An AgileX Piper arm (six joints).
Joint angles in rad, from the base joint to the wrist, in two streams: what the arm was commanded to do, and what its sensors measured. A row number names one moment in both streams.
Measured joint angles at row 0: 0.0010, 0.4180, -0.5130, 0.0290, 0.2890, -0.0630
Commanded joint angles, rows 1 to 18: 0.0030, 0.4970, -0.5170, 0.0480, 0.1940, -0.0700; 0.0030, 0.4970, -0.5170, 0.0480, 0.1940, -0.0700; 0.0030, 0.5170, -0.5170, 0.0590, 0.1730, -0.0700; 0.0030, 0.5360, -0.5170, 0.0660, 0.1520, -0.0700; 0.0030, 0.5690, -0.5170, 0.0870, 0.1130, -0.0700; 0.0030, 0.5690, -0.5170, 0.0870, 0.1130, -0.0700; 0.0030, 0.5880, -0.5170, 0.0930, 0.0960, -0.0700; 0.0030, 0.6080, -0.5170, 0.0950, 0.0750, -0.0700; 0.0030, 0.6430, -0.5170, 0.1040, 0.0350, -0.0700; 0.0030, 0.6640, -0.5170, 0.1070, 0.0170, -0.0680; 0.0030, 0.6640, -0.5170, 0.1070, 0.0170, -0.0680; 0.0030, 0.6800, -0.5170, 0.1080, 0.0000, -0.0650; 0.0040, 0.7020, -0.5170, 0.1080, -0.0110, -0.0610; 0.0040, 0.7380, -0.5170, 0.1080, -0.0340, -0.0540; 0.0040, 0.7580, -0.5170, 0.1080, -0.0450, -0.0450; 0.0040, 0.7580, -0.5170, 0.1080, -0.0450, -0.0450; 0.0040, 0.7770, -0.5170, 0.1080, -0.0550, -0.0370; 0.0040, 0.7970, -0.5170, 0.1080, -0.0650, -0.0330
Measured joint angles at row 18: 0.0010, 0.7730, -0.5130, 0.1030, -0.0300, -0.0460
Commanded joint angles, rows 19 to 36: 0.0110, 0.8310, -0.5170, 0.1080, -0.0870, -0.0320; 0.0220, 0.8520, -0.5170, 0.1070, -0.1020, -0.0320; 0.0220, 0.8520, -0.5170, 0.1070, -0.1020, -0.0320; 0.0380, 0.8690, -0.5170, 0.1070, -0.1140, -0.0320; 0.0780, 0.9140, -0.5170, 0.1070, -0.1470, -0.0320; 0.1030, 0.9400, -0.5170, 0.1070, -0.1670, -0.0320; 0.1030, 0.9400, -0.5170, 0.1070, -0.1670, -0.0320; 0.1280, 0.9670, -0.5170, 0.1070, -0.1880, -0.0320; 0.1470, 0.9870, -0.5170, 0.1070, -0.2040, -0.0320; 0.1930, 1.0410, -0.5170, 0.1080, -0.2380, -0.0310; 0.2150, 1.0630, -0.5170, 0.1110, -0.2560, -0.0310; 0.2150, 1.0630, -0.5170, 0.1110, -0.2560, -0.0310; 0.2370, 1.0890, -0.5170, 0.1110, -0.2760, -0.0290; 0.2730, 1.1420, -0.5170, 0.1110, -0.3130, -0.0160; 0.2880, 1.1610, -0.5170, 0.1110, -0.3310, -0.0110; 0.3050, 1.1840, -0.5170, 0.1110, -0.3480, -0.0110; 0.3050, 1.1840, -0.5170, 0.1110, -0.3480, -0.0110; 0.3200, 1.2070, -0.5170, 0.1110, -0.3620, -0.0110
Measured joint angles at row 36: 0.2830, 1.1610, -0.5130, 0.1080, -0.3020, -0.0230
